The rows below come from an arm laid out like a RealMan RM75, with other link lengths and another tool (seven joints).
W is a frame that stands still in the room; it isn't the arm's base.
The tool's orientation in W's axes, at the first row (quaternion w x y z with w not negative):
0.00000, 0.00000, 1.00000, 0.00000
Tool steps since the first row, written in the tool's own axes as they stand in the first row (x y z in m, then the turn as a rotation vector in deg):
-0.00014, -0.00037, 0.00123, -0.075, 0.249, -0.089
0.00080, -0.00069, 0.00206, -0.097, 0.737, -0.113
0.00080, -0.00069, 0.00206, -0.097, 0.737, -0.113
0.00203, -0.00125, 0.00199, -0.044, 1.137, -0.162
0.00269, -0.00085, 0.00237, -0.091, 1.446, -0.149
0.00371, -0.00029, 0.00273, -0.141, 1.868, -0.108
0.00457, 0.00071, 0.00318, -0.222, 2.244, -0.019
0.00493, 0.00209, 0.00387, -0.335, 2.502, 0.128
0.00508, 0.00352, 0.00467, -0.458, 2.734, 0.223
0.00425, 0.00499, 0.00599, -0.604, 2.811, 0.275
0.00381, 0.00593, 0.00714, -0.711, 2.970, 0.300
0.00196, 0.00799, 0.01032, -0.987, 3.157, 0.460
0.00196, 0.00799, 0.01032, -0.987, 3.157, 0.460
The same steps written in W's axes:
0.00014, -0.00037, -0.00123, 0.075, 0.249, 0.089
-0.00080, -0.00069, -0.00206, 0.097, 0.737, 0.113
-0.00080, -0.00069, -0.00206, 0.097, 0.737, 0.113
-0.00203, -0.00125, -0.00199, 0.044, 1.137, 0.162
-0.00269, -0.00085, -0.00237, 0.091, 1.446, 0.149
-0.00371, -0.00029, -0.00273, 0.141, 1.868, 0.108
-0.00457, 0.00071, -0.00318, 0.222, 2.244, 0.019
-0.00493, 0.00209, -0.00387, 0.335, 2.502, -0.128
-0.00508, 0.00352, -0.00467, 0.458, 2.734, -0.223
-0.00425, 0.00499, -0.00599, 0.604, 2.811, -0.275
-0.00381, 0.00593, -0.00714, 0.711, 2.970, -0.300
-0.00196, 0.00799, -0.01032, 0.987, 3.157, -0.460
-0.00196, 0.00799, -0.01032, 0.987, 3.157, -0.460

